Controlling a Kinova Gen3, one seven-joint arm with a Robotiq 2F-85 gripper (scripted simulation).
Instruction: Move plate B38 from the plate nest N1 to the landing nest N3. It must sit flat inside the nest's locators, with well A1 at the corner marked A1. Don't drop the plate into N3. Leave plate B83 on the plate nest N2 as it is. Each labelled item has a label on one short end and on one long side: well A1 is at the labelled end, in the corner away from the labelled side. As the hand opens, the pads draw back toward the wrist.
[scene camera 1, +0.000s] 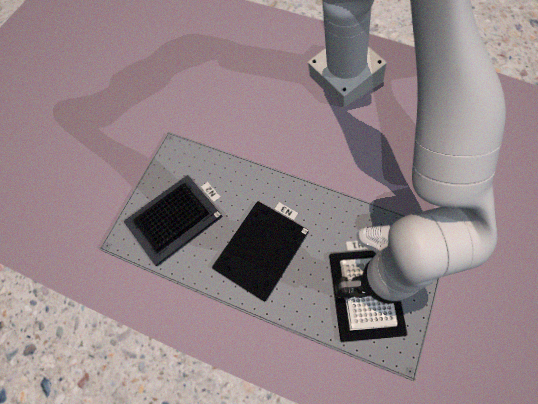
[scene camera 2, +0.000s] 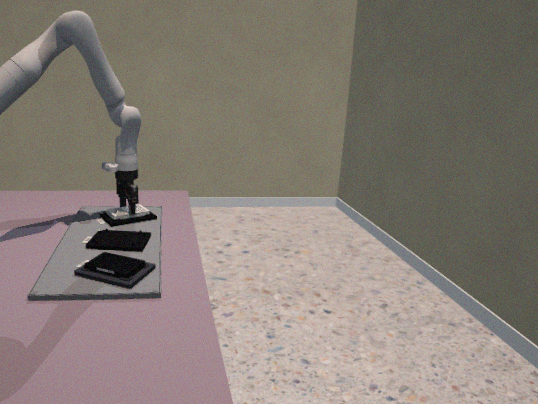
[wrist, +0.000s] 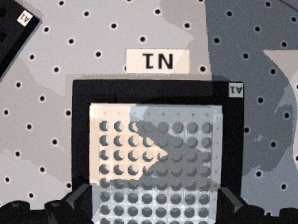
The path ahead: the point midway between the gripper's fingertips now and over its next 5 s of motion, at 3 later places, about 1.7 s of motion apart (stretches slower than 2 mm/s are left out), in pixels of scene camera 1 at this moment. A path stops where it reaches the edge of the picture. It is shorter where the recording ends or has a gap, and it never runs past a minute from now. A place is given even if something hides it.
My gripper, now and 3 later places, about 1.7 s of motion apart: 368, 291; 373, 288; 312, 262; 260, 241
